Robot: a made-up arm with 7 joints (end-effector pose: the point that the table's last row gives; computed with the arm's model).
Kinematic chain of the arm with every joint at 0, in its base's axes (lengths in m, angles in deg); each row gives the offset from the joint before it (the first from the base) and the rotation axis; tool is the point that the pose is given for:
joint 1: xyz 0 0 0.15 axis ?
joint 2: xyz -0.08 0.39 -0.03 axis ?
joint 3: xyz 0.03 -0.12 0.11 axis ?
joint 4: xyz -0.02 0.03 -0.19 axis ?
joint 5: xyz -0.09 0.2 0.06 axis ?
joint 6: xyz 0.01 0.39 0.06 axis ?
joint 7: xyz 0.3 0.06 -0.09 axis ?
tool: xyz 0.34 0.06 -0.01
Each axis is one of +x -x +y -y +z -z.
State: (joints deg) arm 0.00 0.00 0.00 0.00 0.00 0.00 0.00
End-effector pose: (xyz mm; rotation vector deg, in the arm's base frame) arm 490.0 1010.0 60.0 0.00 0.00 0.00
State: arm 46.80 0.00 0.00 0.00 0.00 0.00 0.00
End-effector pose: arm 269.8 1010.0 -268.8 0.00 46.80 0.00
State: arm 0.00 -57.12 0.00 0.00 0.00 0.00 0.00
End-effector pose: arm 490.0 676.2 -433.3 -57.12 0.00 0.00
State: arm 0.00 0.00 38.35 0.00 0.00 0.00 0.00
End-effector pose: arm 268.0 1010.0 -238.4 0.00 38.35 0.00
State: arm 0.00 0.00 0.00 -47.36 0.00 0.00 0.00
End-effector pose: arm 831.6 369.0 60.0 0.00 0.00 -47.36
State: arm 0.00 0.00 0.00 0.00 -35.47 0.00 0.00
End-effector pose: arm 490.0 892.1 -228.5 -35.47 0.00 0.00
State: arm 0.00 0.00 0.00 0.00 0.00 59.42 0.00
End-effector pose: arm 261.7 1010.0 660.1 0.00 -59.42 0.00
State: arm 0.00 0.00 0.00 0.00 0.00 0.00 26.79
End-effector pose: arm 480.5 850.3 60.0 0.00 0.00 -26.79
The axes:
joint 1: +y
joint 2: +x
joint 3: +y
joint 4: +z
joint 5: +x
joint 6: -y
joint 7: -z

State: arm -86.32 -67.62 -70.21 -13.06 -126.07 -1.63 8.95
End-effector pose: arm -400.0 656.9 733.7 45.21 49.27 115.90
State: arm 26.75 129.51 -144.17 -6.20 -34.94 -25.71 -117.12
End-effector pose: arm 297.6 -504.0 105.4 12.99 -26.93 -37.85
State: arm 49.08 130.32 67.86 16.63 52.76 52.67 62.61
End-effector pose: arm 184.8 441.7 -75.7 -84.62 -116.43 39.96
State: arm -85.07 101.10 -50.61 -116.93 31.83 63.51 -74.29
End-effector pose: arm 726.7 -367.0 -50.3 93.97 -35.69 -52.32
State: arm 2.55 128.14 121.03 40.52 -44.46 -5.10 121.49
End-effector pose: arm -215.2 19.9 38.6 42.34 48.58 34.12
